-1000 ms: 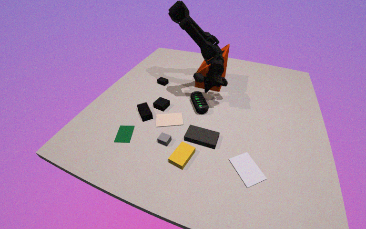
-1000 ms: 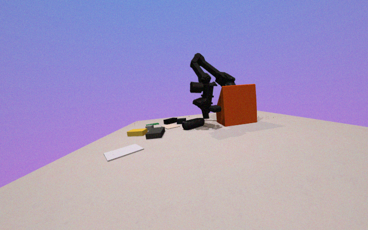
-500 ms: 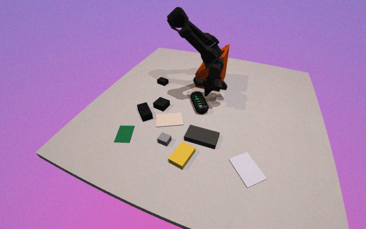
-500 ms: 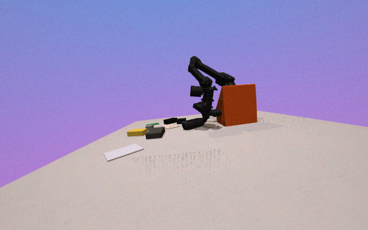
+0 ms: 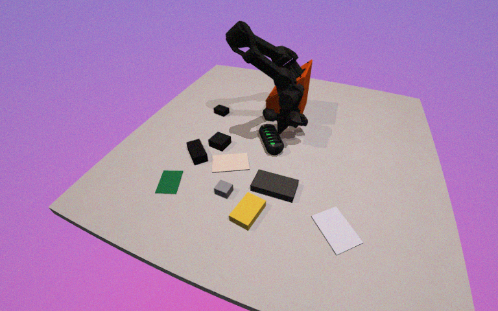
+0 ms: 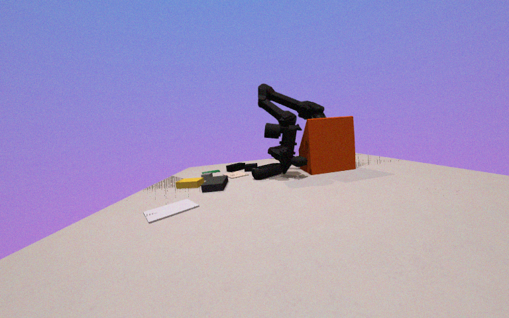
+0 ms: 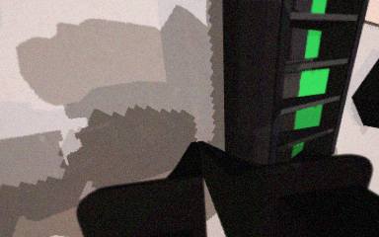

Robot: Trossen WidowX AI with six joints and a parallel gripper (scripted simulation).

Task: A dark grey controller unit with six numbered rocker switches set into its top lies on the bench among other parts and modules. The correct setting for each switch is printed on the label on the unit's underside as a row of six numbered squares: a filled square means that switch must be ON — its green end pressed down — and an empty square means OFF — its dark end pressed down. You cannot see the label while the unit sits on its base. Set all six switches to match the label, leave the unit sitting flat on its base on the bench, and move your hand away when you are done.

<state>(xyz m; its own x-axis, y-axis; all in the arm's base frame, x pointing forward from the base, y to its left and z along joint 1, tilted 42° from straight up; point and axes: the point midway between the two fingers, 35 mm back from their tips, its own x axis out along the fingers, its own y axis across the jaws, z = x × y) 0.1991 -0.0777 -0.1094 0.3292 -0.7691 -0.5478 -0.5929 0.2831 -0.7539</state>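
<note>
Right now the beige card is 25 cm ahead of my gripper tip and 9 cm to the right of it. The rest, counted from my gripper tip: grey cube 37 cm ahead, 3 cm to the right, 1 cm above; yellow block 41 cm ahead, 8 cm to the left, 1 cm above; dark grey box 28 cm ahead, 11 cm to the left, 1 cm above.
</note>
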